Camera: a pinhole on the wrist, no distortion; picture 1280 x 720 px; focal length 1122.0 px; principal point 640.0 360.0 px. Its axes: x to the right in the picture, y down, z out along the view. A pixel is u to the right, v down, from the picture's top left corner.
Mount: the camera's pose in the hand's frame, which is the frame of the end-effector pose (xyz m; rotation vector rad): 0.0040 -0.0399 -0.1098 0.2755 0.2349 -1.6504
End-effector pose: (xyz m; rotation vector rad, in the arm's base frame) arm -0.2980 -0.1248 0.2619 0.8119 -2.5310 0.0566
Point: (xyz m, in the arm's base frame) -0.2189 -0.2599 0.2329
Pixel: 1157.5 447.1
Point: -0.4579 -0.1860 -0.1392
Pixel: 188.6 276.3
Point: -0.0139 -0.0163 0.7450
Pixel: behind the camera
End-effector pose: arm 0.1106 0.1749 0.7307 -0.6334 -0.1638 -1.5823
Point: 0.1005 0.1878 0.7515
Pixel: 38.4 299.7
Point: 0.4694 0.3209 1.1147
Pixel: outside the picture
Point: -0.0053 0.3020 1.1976
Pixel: 688.5 630.2
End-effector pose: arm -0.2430 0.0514 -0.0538 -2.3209 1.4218 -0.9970
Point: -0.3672 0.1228 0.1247
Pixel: behind the camera
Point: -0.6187 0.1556 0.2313
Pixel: behind the camera
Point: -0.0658 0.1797 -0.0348
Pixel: 1071.3 186.0
